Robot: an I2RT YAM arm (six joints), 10 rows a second.
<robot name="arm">
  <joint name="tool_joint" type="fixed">
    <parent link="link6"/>
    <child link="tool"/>
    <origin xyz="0 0 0" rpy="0 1.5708 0"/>
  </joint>
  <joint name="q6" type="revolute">
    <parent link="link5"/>
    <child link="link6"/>
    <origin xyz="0.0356 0 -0.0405" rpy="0 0 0"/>
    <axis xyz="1 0 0"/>
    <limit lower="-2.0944" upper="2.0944"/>
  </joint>
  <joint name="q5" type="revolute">
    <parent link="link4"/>
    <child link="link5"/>
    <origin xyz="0.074 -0.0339 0.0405" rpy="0 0 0"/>
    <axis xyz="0 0 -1"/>
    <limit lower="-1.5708" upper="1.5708"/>
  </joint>
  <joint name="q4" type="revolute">
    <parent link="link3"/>
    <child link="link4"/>
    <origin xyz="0.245 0.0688 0.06" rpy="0 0 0"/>
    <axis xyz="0 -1 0"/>
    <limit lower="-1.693" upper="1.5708"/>
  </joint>
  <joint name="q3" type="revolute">
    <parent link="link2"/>
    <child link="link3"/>
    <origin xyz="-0.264 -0.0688 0" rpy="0 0 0"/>
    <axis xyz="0 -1 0"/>
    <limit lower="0" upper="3.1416"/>
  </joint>
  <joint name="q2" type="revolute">
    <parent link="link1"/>
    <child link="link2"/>
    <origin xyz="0.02 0.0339 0.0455" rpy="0 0 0"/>
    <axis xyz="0 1 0"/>
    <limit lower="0" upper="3.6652"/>
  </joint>
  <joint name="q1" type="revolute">
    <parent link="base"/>
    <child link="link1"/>
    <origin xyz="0 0 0.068" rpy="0 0 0"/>
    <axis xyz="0 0 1"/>
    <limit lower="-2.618" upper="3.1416"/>
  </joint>
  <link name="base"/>
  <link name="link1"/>
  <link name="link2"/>
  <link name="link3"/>
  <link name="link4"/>
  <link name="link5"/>
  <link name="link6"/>
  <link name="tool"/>
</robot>
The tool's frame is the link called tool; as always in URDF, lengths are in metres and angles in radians.
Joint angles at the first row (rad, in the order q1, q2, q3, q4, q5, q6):
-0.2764, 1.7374, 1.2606, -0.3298, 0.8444, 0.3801
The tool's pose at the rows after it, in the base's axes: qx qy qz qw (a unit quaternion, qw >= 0); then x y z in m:
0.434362, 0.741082, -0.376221, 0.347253, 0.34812, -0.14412, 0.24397
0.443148, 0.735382, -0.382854, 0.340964, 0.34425, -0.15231, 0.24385
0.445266, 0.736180, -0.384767, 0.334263, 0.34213, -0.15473, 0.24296
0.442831, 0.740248, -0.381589, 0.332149, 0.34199, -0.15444, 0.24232
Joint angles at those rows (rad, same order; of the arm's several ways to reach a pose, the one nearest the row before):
-0.3210, 1.7374, 1.2606, -0.3370, 0.8574, 0.3798
-0.3447, 1.7374, 1.2606, -0.3405, 0.8627, 0.3798
-0.3527, 1.7374, 1.2606, -0.3538, 0.8623, 0.3820
-0.3527, 1.7374, 1.2602, -0.3588, 0.8528, 0.3794

